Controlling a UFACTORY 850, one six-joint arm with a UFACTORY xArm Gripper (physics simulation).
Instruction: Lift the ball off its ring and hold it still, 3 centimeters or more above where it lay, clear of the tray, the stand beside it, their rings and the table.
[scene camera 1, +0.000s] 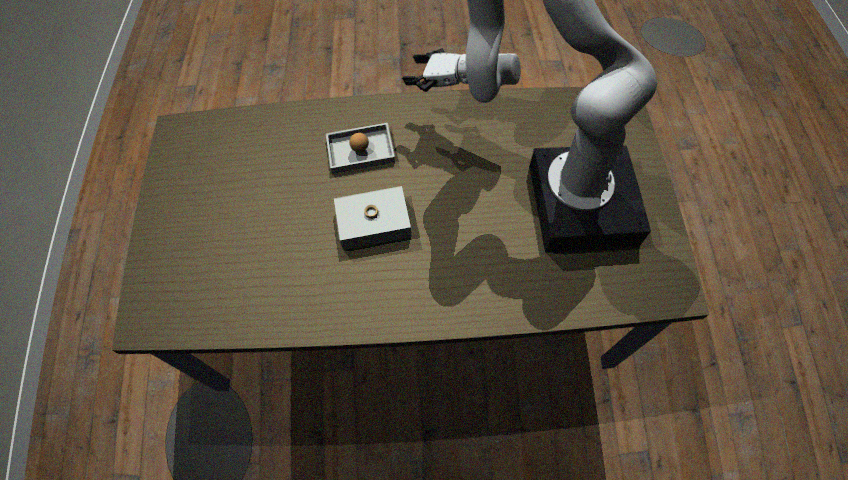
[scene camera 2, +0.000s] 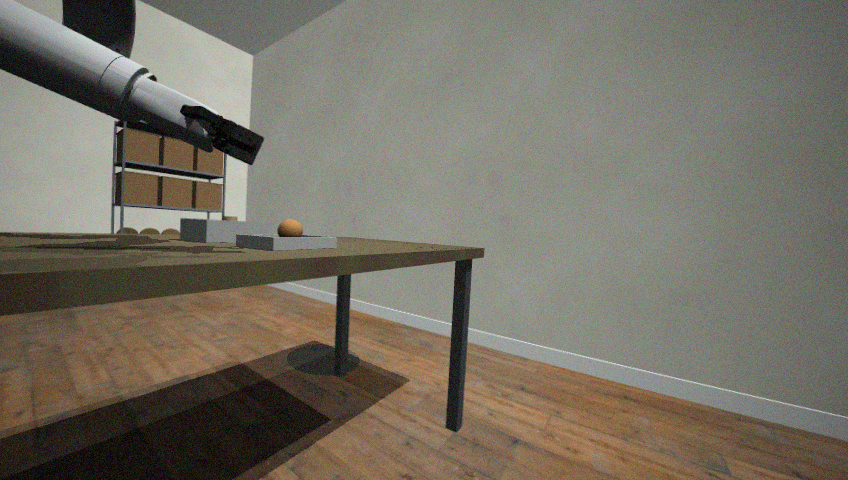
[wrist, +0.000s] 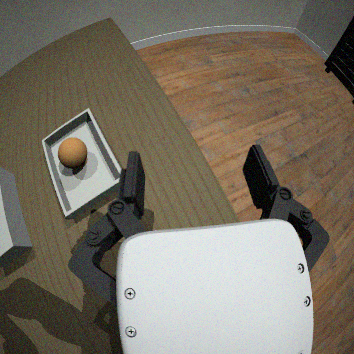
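An orange ball (scene camera 1: 358, 141) (scene camera 2: 290, 227) (wrist: 72, 152) rests inside a shallow white tray (scene camera 1: 391, 142) (scene camera 2: 255, 242) (wrist: 93, 201); the ring under it is hidden. A white box-shaped stand (scene camera 1: 351, 223) (scene camera 2: 193, 230) (wrist: 17, 215) is beside the tray and bears a small tan ring (scene camera 1: 365, 214) on its top. My gripper (scene camera 1: 408, 68) (scene camera 2: 257, 149) (wrist: 195, 159) is open and empty. It hangs high above the table, to the right of the tray in the first scene view, apart from the ball. In the wrist view the ball lies left of both fingers.
The wooden table (scene camera 1: 238, 285) (scene camera 2: 416, 249) (wrist: 60, 65) bears the arm's black base block (scene camera 1: 595, 228) at its right in the first scene view. A shelf rack (scene camera 2: 122, 196) with brown boxes stands beyond the table in the second scene view.
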